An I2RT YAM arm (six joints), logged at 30 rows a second.
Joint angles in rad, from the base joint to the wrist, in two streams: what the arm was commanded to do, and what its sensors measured. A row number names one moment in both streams.
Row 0, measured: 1.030, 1.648, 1.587, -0.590, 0.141, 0.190
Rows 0 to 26, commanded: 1.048, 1.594, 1.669, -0.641, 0.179, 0.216; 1.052, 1.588, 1.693, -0.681, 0.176, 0.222; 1.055, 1.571, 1.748, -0.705, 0.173, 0.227; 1.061, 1.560, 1.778, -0.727, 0.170, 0.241; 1.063, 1.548, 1.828, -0.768, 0.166, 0.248; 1.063, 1.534, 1.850, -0.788, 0.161, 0.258; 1.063, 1.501, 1.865, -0.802, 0.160, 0.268; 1.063, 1.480, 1.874, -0.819, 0.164, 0.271; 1.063, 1.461, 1.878, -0.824, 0.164, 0.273; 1.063, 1.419, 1.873, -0.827, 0.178, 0.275; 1.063, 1.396, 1.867, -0.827, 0.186, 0.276; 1.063, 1.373, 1.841, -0.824, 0.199, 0.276; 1.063, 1.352, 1.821, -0.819, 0.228, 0.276; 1.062, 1.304, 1.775, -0.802, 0.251, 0.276; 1.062, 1.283, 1.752, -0.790, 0.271, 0.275; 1.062, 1.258, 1.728, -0.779, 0.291, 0.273; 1.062, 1.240, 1.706, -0.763, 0.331, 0.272; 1.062, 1.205, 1.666, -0.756, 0.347, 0.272; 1.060, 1.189, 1.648, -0.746, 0.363, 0.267; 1.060, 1.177, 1.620, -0.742, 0.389, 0.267; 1.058, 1.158, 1.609, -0.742, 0.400, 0.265; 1.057, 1.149, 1.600, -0.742, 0.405, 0.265; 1.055, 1.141, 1.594, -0.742, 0.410, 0.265; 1.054, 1.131, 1.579, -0.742, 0.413, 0.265; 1.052, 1.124, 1.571, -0.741, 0.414, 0.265; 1.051, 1.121, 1.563, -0.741, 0.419, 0.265; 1.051, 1.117, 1.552, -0.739, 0.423, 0.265
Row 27, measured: 1.055, 1.130, 1.571, -0.763, 0.370, 0.258
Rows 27 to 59, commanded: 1.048, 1.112, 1.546, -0.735, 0.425, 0.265; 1.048, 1.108, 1.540, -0.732, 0.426, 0.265; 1.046, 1.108, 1.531, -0.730, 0.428, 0.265; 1.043, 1.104, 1.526, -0.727, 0.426, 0.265; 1.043, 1.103, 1.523, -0.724, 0.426, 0.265; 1.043, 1.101, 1.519, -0.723, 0.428, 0.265; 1.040, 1.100, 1.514, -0.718, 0.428, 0.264; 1.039, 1.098, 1.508, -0.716, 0.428, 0.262; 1.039, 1.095, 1.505, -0.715, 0.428, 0.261; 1.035, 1.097, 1.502, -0.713, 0.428, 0.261; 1.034, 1.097, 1.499, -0.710, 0.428, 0.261; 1.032, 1.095, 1.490, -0.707, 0.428, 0.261; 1.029, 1.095, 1.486, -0.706, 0.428, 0.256; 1.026, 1.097, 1.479, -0.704, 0.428, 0.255; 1.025, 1.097, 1.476, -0.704, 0.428, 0.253; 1.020, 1.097, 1.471, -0.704, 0.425, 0.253; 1.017, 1.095, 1.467, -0.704, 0.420, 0.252; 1.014, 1.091, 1.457, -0.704, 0.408, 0.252; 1.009, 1.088, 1.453, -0.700, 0.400, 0.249; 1.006, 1.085, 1.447, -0.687, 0.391, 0.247; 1.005, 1.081, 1.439, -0.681, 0.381, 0.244; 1.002, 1.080, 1.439, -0.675, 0.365, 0.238; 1.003, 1.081, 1.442, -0.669, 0.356, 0.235; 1.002, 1.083, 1.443, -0.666, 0.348, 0.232; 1.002, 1.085, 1.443, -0.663, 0.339, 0.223; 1.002, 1.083, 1.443, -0.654, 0.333, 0.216; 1.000, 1.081, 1.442, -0.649, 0.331, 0.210; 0.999, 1.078, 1.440, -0.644, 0.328, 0.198; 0.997, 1.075, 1.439, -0.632, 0.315, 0.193; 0.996, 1.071, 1.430, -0.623, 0.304, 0.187; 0.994, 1.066, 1.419, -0.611, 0.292, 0.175; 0.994, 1.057, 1.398, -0.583, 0.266, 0.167; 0.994, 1.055, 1.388, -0.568, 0.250, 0.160
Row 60, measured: 1.000, 1.088, 1.415, -0.657, 0.314, 0.201
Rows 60 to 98, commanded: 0.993, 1.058, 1.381, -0.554, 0.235, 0.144; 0.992, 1.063, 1.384, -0.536, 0.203, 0.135; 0.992, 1.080, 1.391, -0.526, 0.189, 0.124; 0.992, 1.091, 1.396, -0.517, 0.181, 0.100; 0.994, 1.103, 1.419, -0.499, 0.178, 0.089; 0.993, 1.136, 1.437, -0.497, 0.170, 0.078; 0.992, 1.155, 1.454, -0.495, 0.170, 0.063; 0.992, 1.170, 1.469, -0.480, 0.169, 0.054; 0.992, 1.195, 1.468, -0.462, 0.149, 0.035; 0.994, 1.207, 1.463, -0.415, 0.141, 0.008; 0.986, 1.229, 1.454, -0.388, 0.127, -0.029; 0.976, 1.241, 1.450, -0.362, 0.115, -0.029; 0.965, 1.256, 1.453, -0.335, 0.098, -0.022; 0.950, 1.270, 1.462, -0.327, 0.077, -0.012; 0.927, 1.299, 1.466, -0.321, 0.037, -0.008; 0.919, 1.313, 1.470, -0.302, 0.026, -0.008; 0.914, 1.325, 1.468, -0.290, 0.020, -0.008; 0.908, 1.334, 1.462, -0.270, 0.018, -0.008; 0.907, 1.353, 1.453, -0.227, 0.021, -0.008; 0.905, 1.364, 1.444, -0.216, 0.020, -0.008; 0.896, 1.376, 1.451, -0.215, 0.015, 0.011; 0.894, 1.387, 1.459, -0.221, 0.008, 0.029; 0.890, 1.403, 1.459, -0.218, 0.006, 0.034; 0.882, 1.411, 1.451, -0.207, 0.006, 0.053; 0.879, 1.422, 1.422, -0.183, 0.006, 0.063; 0.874, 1.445, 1.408, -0.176, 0.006, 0.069; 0.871, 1.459, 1.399, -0.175, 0.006, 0.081; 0.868, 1.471, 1.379, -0.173, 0.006, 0.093; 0.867, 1.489, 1.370, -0.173, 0.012, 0.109; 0.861, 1.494, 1.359, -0.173, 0.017, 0.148; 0.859, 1.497, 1.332, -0.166, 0.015, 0.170; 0.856, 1.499, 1.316, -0.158, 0.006, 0.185; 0.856, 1.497, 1.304, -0.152, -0.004, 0.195; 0.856, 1.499, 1.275, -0.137, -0.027, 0.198; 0.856, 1.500, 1.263, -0.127, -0.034, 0.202; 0.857, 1.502, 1.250, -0.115, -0.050, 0.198; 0.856, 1.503, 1.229, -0.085, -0.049, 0.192; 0.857, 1.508, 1.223, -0.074, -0.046, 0.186; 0.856, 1.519, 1.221, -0.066, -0.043, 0.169
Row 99, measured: 0.857, 1.518, 1.227, -0.174, -0.017, 0.162
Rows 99 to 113, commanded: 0.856, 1.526, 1.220, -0.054, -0.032, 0.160; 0.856, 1.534, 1.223, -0.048, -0.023, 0.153; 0.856, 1.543, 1.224, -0.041, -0.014, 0.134; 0.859, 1.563, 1.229, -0.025, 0.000, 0.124; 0.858, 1.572, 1.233, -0.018, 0.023, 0.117; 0.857, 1.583, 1.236, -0.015, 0.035, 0.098; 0.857, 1.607, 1.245, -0.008, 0.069, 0.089; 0.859, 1.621, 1.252, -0.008, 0.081, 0.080; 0.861, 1.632, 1.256, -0.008, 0.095, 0.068; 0.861, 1.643, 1.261, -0.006, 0.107, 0.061; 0.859, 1.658, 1.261, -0.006, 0.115, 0.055; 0.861, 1.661, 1.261, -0.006, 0.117, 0.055; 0.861, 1.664, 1.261, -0.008, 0.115, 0.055; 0.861, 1.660, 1.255, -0.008, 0.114, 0.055; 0.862, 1.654, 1.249, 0.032, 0.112, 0.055
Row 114, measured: 0.859, 1.645, 1.234, -0.024, 0.068, 0.076
